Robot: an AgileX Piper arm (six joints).
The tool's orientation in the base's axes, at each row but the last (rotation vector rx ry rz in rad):
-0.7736 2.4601 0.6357
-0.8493 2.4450 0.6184
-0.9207 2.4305 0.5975
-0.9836 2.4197 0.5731
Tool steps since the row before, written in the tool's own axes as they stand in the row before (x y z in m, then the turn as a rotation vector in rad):
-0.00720 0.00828 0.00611 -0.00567 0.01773 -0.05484
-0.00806 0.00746 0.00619 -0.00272 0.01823 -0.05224
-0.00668 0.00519 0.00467 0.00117 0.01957 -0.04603
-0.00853 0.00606 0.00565 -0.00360 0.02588 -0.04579
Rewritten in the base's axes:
0.00192 0.01230 0.00165 -0.02339 -0.01513 0.05077
0.00243 0.01227 0.00160 -0.02503 -0.01467 0.04719
0.00208 0.00935 0.00123 -0.02687 -0.01229 0.04038
0.00249 0.01154 0.00142 -0.02835 -0.00547 0.04411

